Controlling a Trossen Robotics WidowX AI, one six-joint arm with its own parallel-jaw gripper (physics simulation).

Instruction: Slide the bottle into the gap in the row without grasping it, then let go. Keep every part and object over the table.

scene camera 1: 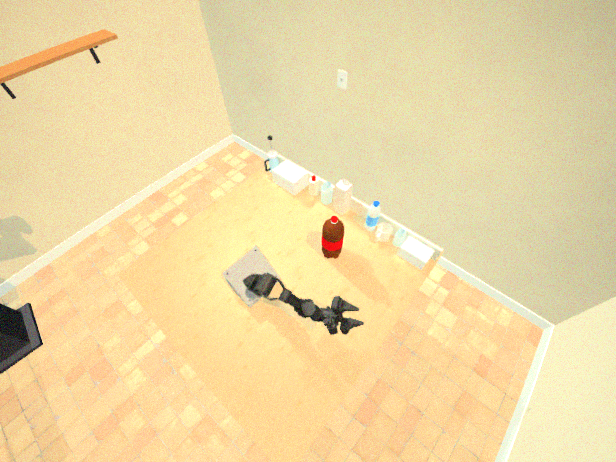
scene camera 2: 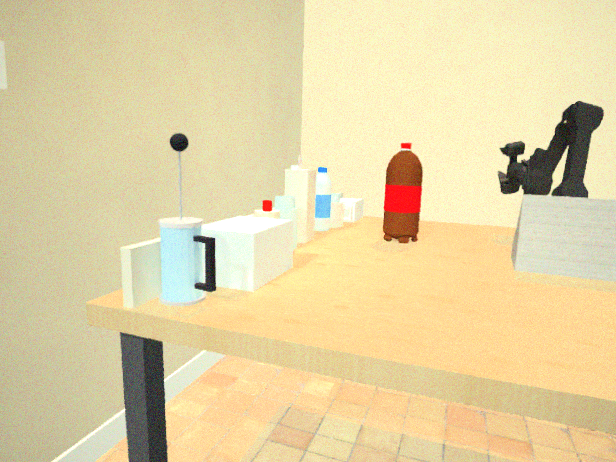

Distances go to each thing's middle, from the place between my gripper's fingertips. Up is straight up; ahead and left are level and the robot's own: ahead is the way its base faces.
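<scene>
Carton (scene camera 2: 301, 183): 520 mm ahead of my hand, 560 mm to the left of it, 130 mm below it. Blue-capped bottle (scene camera 2: 323, 183): 150 mm below my hand, 350 mm to the left of it, 550 mm ahead of it. Relative to the brown bottle (scene camera 2: 404, 174), my hand is 110 mm above, 260 mm short of and 390 mm to the right of it.
</scene>
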